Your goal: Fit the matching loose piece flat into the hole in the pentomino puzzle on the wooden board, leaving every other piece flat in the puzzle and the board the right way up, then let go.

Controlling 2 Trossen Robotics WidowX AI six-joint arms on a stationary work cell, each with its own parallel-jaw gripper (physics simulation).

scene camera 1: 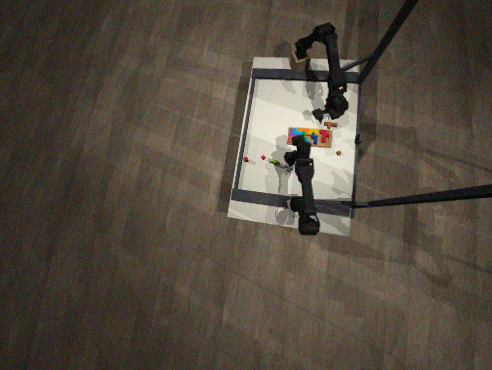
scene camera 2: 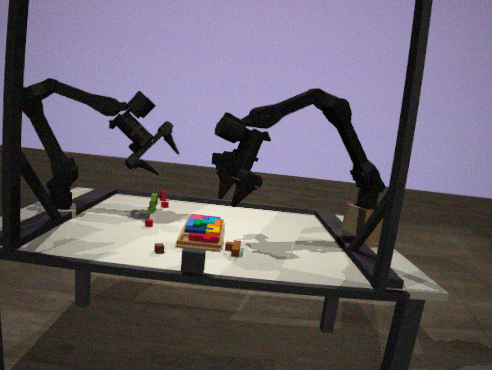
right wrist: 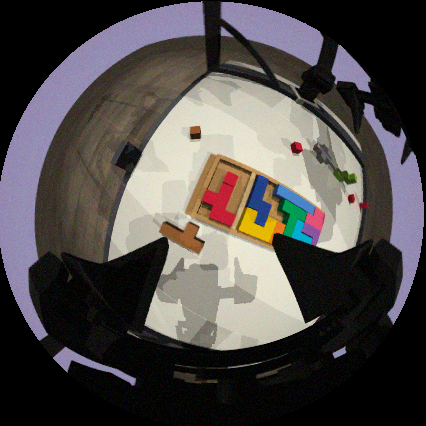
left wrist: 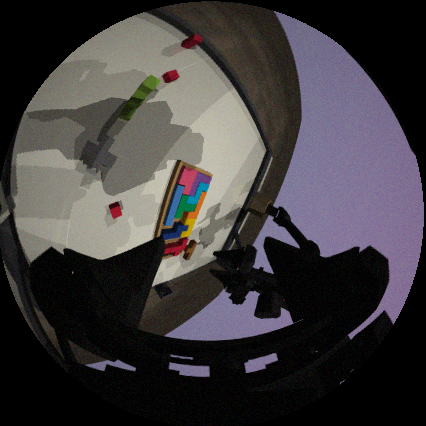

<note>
My left gripper (scene camera 2: 168, 164) is open, holding nothing. Also in view: a grey cross piece (left wrist: 99, 153). My right gripper (scene camera 2: 225, 202) is open, holding nothing. Also in view: a wooden puzzle board (right wrist: 216, 166). Further things: a frame post (scene camera 2: 420, 29).
The wooden puzzle board also shows in the left wrist view (left wrist: 172, 180). My left gripper also shows in the right wrist view (right wrist: 377, 144) and in the left wrist view (left wrist: 215, 242). My right gripper shows as well in the right wrist view (right wrist: 221, 241) and in the left wrist view (left wrist: 210, 261).
</note>
